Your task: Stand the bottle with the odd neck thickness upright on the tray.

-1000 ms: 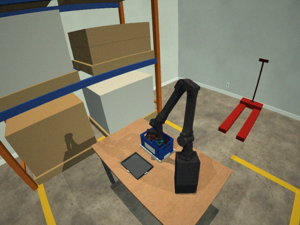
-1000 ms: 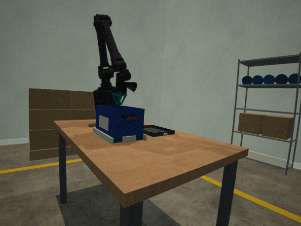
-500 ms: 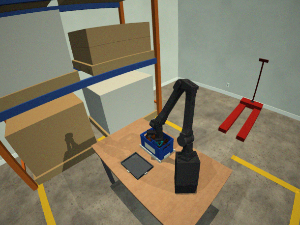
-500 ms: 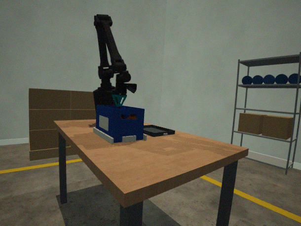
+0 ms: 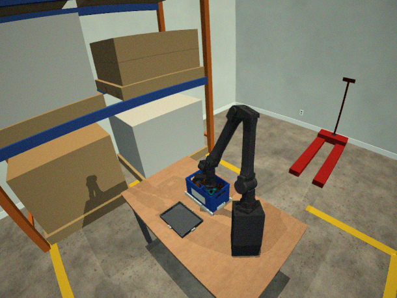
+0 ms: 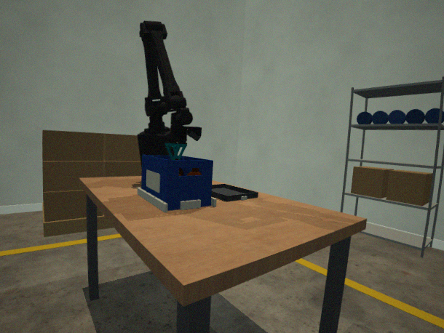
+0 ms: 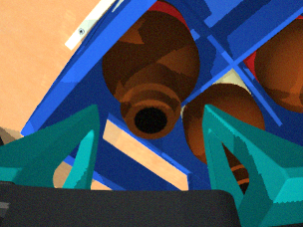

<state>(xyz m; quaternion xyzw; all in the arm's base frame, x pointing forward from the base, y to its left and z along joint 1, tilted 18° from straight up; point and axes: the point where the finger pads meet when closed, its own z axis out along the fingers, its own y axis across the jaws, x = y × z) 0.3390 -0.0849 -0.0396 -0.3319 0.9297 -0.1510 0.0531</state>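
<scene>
My hand is 80 mm short of the crate, 80 mm above it and 50 mm to the left of it. The rest, counted from my hand: bottle (180 mm ahead, 80 mm below, 20 mm to the right); dark tray (230 mm to the left, 150 mm below, 90 mm ahead).
</scene>
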